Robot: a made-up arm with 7 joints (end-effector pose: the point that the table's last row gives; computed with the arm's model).
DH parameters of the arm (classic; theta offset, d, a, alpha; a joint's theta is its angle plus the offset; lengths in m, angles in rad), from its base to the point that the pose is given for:
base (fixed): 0 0.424 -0.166 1.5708
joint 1: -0.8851 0 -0.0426 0
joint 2: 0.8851 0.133 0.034 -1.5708
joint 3: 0 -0.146 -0.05 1.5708
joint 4: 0 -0.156 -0.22 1.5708
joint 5: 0.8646 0 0.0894 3.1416
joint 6: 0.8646 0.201 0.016 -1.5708
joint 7: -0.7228 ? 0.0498 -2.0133
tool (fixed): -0.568 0.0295 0 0
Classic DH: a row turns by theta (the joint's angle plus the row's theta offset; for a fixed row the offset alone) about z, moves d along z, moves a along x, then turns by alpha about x.
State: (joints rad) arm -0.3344 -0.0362 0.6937 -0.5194 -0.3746 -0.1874 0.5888
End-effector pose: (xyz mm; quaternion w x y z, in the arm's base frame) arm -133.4 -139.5 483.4 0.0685 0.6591 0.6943 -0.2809
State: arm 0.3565 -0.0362 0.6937 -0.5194 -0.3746 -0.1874 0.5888
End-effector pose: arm -178.7 -139.5 490.6 0.2996 0.7153 0.6300 -0.0411
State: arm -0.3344 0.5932 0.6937 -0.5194 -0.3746 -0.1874 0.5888
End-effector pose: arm -153.9 -139.5 507.5 0.2801 0.7137 0.6389 -0.0631
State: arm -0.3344 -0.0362 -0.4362 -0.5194 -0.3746 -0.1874 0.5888
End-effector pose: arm -140.5 -138.5 486.1 0.0455 0.8899 0.2030 -0.4061
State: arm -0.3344 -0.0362 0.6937 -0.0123 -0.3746 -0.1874 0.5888
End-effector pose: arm -200.6 -199.6 510.2 0.0854 0.7428 0.6625 -0.0450
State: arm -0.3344 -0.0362 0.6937 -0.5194 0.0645 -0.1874 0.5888
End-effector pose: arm -136.9 -231.3 530.3 0.1700 0.7541 0.5355 -0.3399
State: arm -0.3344 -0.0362 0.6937 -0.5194 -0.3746 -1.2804 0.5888
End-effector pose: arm -192.8 -240.2 590.4 0.3047 0.8276 0.2542 -0.3970
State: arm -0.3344 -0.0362 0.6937 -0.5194 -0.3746 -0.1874 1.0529
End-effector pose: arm -152.5 -156.3 478.3 0.0870 0.5315 0.6971 -0.4732
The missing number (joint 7, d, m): -0.1234
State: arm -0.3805 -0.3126 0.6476 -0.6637 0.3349 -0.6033 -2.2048
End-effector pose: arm -101.8 -212.5 705.1 0.4210 0.5350 0.2490 0.6889
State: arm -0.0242 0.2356 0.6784 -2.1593 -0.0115 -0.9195 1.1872
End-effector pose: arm 29.4 -26.4 470.8 0.4200 0.2706 -0.0307 -0.8657
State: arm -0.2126 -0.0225 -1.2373 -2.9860 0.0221 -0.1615 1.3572
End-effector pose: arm -227.2 -264.3 193.1 0.7522 0.2475 -0.1627 0.5887
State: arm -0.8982 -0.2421 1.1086 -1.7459 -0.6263 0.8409 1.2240
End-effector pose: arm -350.0 31.3 455.4 0.5365 0.5220 -0.5469 0.3750
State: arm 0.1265 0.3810 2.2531 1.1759 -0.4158 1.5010 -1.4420
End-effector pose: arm -93.4 -469.6 441.2 0.7391 0.5933 -0.3169 -0.0367
